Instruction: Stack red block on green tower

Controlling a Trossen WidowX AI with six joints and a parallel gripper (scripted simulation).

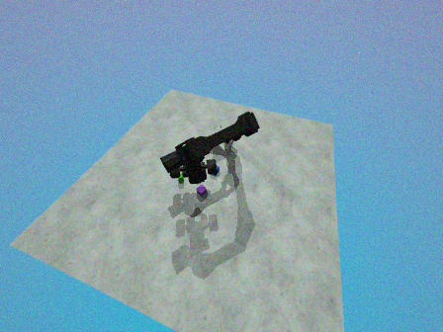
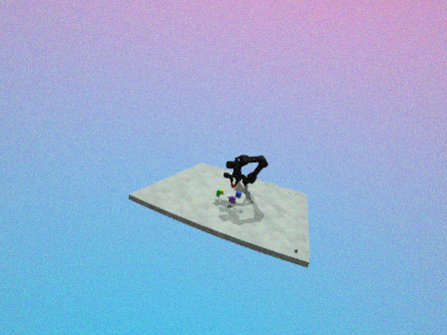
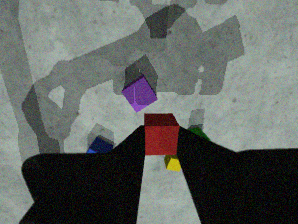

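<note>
Now: gripper tip 120 mm above the yellow block, 100 mm to the left of it and 100 mm past it. Also, from my gripper tip: purple block: 110 mm below, 20 mm to the left; small white cube: 120 mm below, 50 mm behind, 30 mm to the right; red block: 10 mm above.
</note>
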